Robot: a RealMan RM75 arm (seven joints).
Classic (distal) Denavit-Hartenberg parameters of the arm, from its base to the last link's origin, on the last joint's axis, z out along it. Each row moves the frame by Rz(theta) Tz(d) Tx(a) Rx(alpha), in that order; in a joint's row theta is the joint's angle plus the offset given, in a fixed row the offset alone. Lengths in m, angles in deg.
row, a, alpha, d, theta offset
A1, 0, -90, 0.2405, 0
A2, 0, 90, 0, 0
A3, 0, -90, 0.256, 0
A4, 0, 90, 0, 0
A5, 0, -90, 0.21, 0
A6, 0, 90, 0, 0
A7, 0, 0, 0.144, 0
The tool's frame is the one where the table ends.
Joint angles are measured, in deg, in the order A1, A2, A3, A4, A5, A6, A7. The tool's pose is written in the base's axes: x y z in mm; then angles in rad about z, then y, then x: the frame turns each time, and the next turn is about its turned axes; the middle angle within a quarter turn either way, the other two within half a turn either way. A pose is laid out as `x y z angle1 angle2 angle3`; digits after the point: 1 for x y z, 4 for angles.
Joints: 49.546, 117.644, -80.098, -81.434, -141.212, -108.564, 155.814
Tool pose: 82.9 342.3 9.2 -0.6280 -0.3601 -2.8637
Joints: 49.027, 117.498, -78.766, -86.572, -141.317, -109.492, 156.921
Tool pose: 72.5 341.0 22.0 -0.6032 -0.3099 -2.8342
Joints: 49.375, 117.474, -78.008, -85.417, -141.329, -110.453, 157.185
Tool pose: 75.3 341.2 22.7 -0.6293 -0.3204 -2.8411
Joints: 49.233, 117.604, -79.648, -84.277, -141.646, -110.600, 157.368
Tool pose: 79.7 338.4 16.4 -0.6393 -0.3569 -2.8444
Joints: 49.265, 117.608, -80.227, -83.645, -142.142, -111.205, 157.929
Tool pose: 82.9 337.0 14.8 -0.6599 -0.3792 -2.8378
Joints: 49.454, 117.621, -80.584, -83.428, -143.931, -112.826, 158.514
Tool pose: 87.4 335.6 16.3 -0.6916 -0.4147 -2.8090
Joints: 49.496, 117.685, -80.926, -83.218, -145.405, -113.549, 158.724
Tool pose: 90.9 335.3 16.9 -0.7124 -0.4361 -2.7845
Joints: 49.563, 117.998, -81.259, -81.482, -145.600, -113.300, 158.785
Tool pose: 94.8 334.8 11.9 -0.7316 -0.4518 -2.7903
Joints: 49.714, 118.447, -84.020, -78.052, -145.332, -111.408, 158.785
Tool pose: 100.7 332.8 -3.0 -0.7376 -0.4930 -2.8039
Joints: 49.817, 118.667, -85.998, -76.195, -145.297, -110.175, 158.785
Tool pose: 104.2 331.4 -11.9 -0.7369 -0.5199 -2.8062
